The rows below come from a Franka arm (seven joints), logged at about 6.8 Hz.
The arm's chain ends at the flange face. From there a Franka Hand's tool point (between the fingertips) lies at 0.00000 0.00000 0.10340 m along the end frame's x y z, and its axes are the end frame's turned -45 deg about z.
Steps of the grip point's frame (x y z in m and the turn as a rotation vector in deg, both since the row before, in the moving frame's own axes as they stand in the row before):
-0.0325, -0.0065, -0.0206, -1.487, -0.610, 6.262
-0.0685, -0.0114, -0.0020, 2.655, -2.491, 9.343
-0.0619, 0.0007, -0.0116, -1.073, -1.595, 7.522
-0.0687, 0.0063, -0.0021, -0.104, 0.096, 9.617
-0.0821, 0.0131, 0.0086, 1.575, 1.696, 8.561
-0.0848, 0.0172, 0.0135, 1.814, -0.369, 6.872
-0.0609, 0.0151, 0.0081, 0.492, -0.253, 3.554
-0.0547, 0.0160, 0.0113, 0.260, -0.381, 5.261
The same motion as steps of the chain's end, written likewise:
-0.0285, 0.0157, -0.0206, -1.483, 0.620, 6.262
-0.0500, 0.0411, -0.0018, 0.116, -3.639, 9.343
-0.0424, 0.0409, -0.0115, -1.887, -0.369, 7.522
-0.0444, 0.0530, -0.0021, -0.006, 0.141, 9.617
-0.0493, 0.0715, 0.0087, 2.313, 0.086, 8.561
-0.0451, 0.0741, 0.0136, 1.022, -1.544, 6.872
-0.0314, 0.0541, 0.0081, 0.169, -0.527, 3.554
-0.0265, 0.0499, 0.0113, -0.086, -0.453, 5.261

